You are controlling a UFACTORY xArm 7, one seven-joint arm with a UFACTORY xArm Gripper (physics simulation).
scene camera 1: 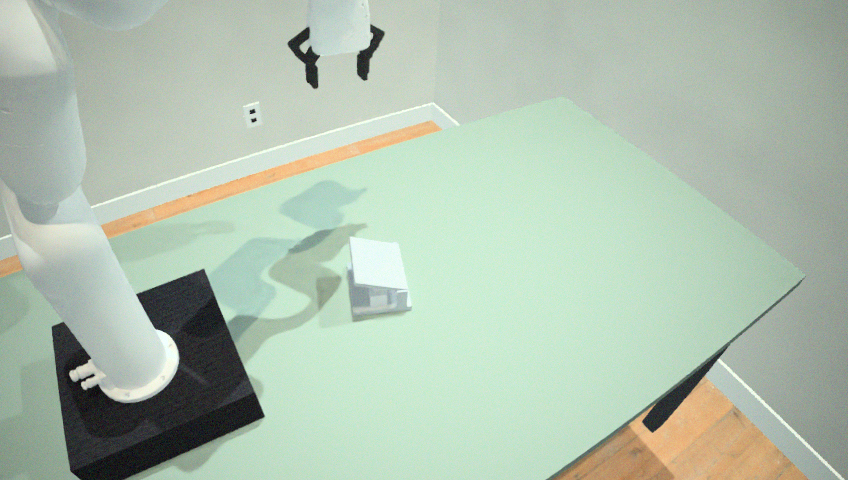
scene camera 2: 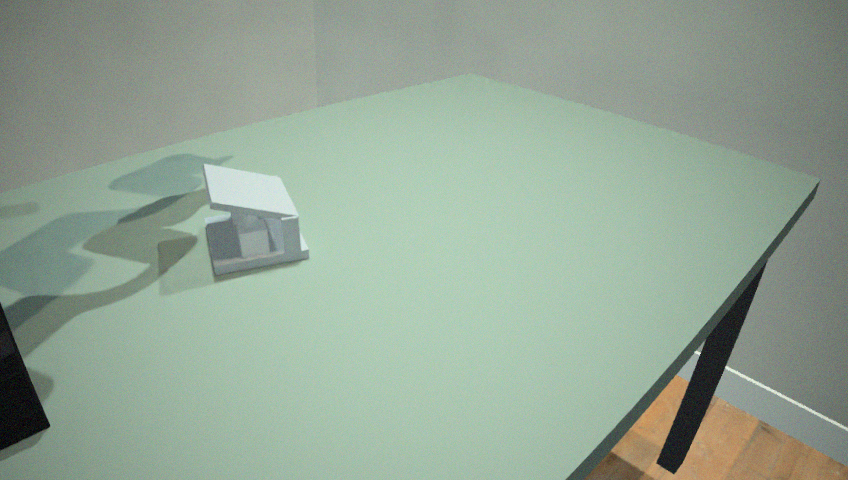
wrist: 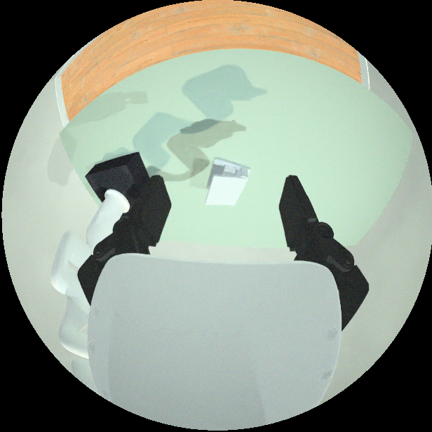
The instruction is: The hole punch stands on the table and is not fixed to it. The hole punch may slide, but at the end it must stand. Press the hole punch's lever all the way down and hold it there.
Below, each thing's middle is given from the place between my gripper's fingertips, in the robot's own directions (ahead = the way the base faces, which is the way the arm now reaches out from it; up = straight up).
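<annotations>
I find the grey hole punch (scene camera 2: 271,241) 26 cm below my hand, 21 cm to the right of it and 5 cm behind it. As for the lever (scene camera 2: 230,190), it is 24 cm below my hand, and it too is 21 cm to the right of the hand and 5 cm behind it.
</annotations>
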